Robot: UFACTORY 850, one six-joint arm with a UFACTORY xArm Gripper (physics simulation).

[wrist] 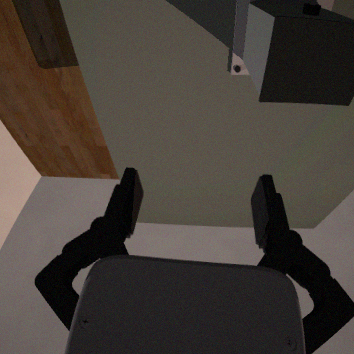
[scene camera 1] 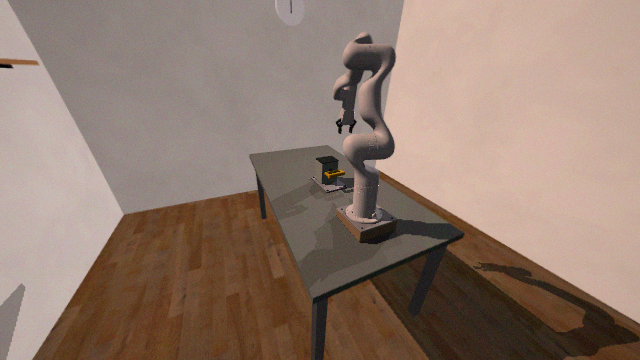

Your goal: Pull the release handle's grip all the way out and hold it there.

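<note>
The release handle's yellow grip sticks out from the side of a dark box that faces the arm's base. The box stands on a light base plate on the table. The grip does not show in the wrist view, where part of the box is at the upper right. My gripper is open and empty, pointing down. It is well above the table and apart from the box and the grip.
The grey-green table carries the arm's base block at its near part, close to the box. The far wall is behind the table. Wooden floor lies beside it.
</note>
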